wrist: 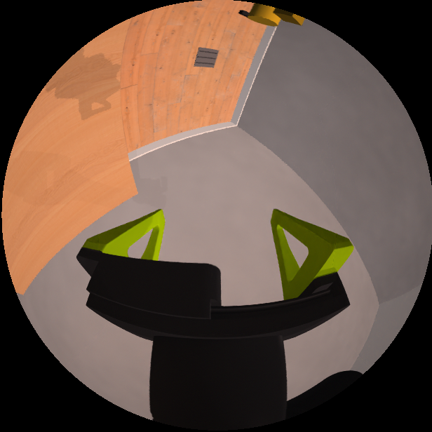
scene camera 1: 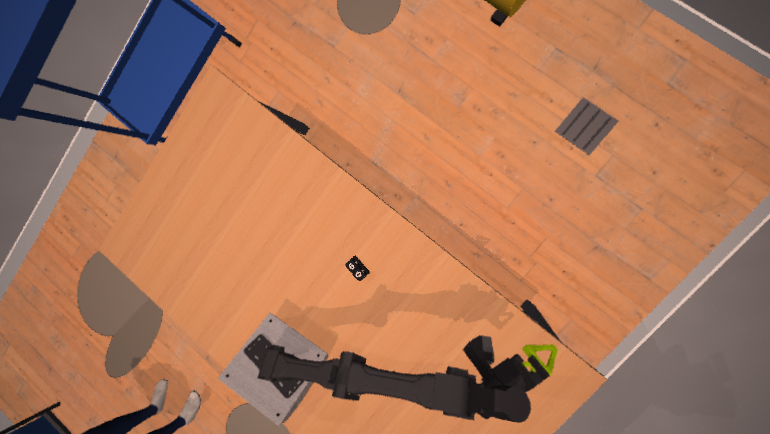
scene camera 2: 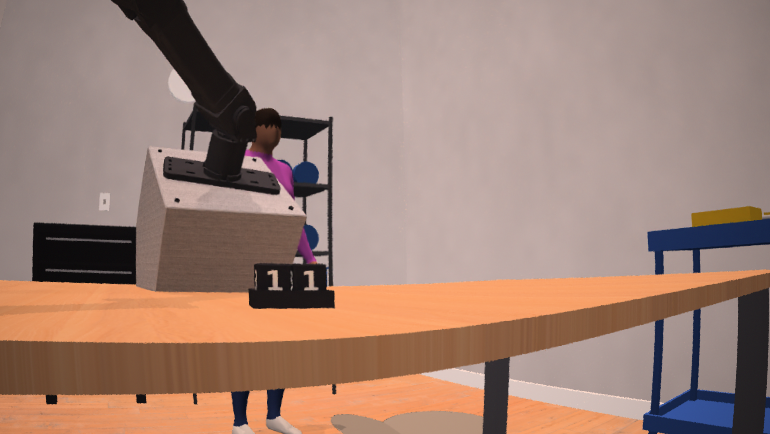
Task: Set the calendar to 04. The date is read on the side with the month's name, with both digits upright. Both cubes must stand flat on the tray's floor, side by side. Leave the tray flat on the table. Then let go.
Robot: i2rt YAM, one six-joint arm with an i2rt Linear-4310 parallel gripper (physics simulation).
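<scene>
The calendar's black tray [scene camera 2: 291,299] lies flat on the table. Two black cubes stand side by side in it: the left one [scene camera 2: 273,278] [scene camera 1: 360,273] and the right one [scene camera 2: 310,278] [scene camera 1: 351,265], as scene camera 2 sees them. Both show an upright white 1 to that camera. On top, the left cube shows a 0 and the right one what looks like a 6 or 9. No month's name is legible; the opposite side is hidden. My gripper [scene camera 1: 547,360] [wrist: 217,214], with green fingers, is open and empty, far to the calendar's right in scene camera 1.
The arm's base block [scene camera 1: 295,350] [scene camera 2: 226,250] stands near the calendar, and the arm reaches over the table [scene camera 1: 231,199] [scene camera 2: 409,307] toward its far right corner. A blue cart [scene camera 1: 161,70] [scene camera 2: 711,235] stands beyond the table's other end. A person [scene camera 2: 266,142] stands behind the base.
</scene>
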